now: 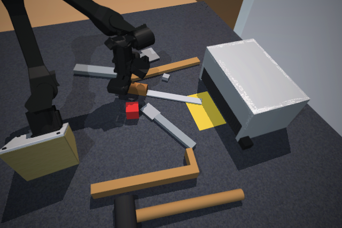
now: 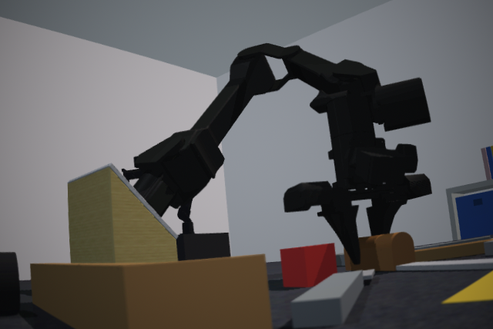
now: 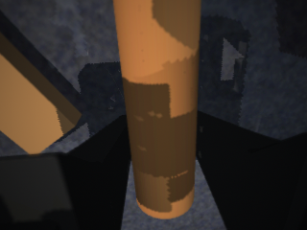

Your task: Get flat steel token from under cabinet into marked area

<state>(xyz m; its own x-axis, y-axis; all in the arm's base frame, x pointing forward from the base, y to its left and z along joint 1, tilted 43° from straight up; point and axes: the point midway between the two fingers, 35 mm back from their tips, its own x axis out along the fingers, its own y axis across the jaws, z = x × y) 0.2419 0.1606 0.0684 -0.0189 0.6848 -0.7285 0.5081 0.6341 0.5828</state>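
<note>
My gripper tip is now 10 mm past the red cube, 110 mm to the left of it and 10 mm below it. Also, from my gripper tip: grey t-shaped tool: 100 mm ahead, 150 mm to the left; grey bar: 80 mm behind, 120 mm to the left; small grey cube: 160 mm ahead, 10 mm to the left.
</note>
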